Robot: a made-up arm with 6 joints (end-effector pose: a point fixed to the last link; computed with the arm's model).
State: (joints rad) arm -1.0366 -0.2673 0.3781 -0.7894 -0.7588 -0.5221
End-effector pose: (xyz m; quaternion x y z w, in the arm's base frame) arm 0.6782 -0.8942 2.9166 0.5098 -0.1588 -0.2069 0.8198
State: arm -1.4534 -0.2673 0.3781 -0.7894 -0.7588 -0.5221
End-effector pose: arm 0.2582 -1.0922 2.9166 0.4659 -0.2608 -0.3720 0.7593
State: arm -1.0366 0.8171 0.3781 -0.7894 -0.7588 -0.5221
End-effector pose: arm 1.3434 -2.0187 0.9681 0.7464 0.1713 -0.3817 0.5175
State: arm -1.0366 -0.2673 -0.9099 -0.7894 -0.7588 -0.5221
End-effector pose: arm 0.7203 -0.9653 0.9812 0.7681 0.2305 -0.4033 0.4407
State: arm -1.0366 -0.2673 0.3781 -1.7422 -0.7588 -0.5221
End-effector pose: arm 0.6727 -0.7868 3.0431 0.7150 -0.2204 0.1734 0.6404
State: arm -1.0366 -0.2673 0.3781 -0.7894 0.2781 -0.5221
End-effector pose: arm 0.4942 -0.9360 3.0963 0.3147 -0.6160 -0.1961 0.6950
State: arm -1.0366 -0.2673 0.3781 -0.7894 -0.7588 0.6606
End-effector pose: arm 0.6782 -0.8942 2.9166 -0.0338 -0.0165 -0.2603 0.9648
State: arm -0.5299 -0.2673 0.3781 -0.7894 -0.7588 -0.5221
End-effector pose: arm 1.0270 -0.4527 2.9166 0.5333 -0.0259 0.0052 0.8455
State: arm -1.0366 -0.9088 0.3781 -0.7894 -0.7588 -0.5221
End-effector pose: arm -0.0465 0.3310 3.0841 0.2946 -0.3384 -0.0714 0.8909
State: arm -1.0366 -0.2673 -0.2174 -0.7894 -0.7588 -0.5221
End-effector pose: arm 0.8610 -1.2031 2.0407 0.6635 0.0229 -0.3140 0.6787
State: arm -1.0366 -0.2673 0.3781 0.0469 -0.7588 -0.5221
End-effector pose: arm 0.5767 -0.9915 2.8740 0.2339 -0.0749 -0.5054 0.8272
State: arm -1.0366 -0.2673 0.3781 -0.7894 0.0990 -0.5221
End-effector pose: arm 0.5360 -0.9422 3.0756 0.3561 -0.5456 -0.2019 0.7312
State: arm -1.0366 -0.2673 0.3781 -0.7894 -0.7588 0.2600
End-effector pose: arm 0.6782 -0.8942 2.9166 0.1588 -0.0679 -0.2518 0.9522
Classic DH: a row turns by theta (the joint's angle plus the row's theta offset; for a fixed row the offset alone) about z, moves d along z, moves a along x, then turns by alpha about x. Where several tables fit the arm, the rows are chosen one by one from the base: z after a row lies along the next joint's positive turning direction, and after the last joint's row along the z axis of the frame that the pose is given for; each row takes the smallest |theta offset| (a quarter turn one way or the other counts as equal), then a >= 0, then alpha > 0; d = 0 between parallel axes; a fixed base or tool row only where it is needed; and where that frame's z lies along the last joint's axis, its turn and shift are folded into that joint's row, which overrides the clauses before.
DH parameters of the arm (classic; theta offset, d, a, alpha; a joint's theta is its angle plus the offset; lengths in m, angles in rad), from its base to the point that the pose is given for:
joint 1: 0 0.858 0.151 -1.5708
joint 2: -1.5708 0 1.074 3.1416
joint 3: 0 0 0.194 -1.5708
joint 4: 0 -1.421 0 1.5708
joint 5: 0 0 0 -1.5708
joint 6: 1.5708 -0.263 0 1.5708
tool (fixed): -1.5708 0 0 0

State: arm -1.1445 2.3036 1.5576 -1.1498 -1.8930 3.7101
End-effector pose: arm 1.0319 -1.7216 -0.7008 -0.5529 -0.2519 0.3807 0.6971
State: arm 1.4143 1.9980 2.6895 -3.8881 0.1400 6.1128
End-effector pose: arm 0.3365 2.2927 1.6139 -0.5477 -0.6895 0.0830 0.4666
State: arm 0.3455 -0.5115 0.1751 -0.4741 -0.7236 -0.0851
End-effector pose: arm 0.7747 0.3633 2.8505 0.2125 0.0619 0.3146 0.9230
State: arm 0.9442 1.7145 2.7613 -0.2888 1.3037 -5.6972
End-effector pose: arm 0.9857 1.2384 2.2134 0.4188 -0.7618 -0.0659 0.4898
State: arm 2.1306 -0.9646 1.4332 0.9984 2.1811 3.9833
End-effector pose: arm 0.8431 -1.6866 2.1013 0.0721 0.7853 -0.4553 0.4132
